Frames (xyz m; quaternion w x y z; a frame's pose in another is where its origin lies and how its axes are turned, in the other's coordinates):
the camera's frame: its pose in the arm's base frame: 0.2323 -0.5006 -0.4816 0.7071 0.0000 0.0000 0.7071
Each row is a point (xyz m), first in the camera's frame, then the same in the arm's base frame.
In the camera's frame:
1: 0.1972 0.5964 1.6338
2: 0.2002 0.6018 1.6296
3: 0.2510 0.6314 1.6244
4: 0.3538 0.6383 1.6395
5: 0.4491 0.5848 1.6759
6: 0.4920 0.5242 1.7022
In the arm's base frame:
1: -0.3641 -0.3034 1.1522
2: -0.3695 -0.3004 1.1480
3: -0.3991 -0.2496 1.1428
4: -0.4060 -0.1468 1.1579
5: -0.3525 -0.0515 1.1943
6: -0.2919 -0.0086 1.2206

